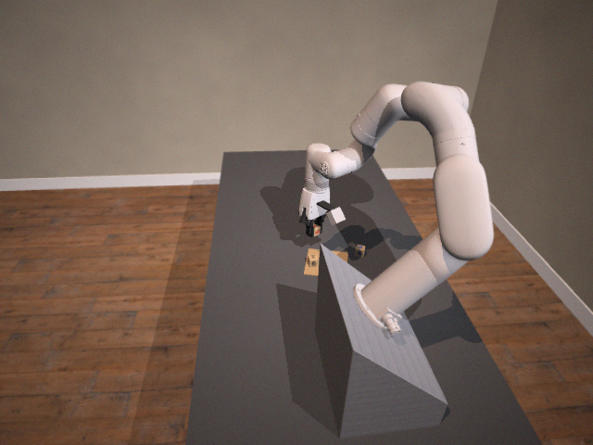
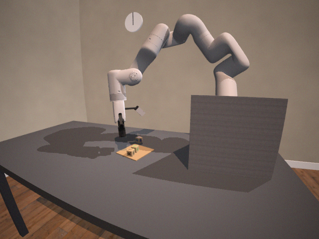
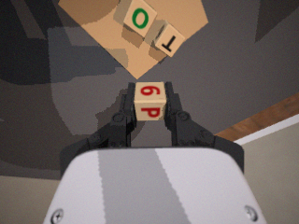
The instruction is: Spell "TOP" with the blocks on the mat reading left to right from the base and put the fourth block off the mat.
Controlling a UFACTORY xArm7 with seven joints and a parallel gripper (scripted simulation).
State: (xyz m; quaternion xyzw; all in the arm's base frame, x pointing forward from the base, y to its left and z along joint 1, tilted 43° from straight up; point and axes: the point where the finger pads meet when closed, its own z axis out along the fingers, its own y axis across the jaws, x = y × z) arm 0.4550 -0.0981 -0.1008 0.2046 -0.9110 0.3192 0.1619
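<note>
Now: hand 120 mm above the tan mat, 50 mm past it and 40 mm to the left of it. The rest, counted from my hand: blue-lettered block 160 mm to the right, 100 mm below, 20 mm behind.
</note>
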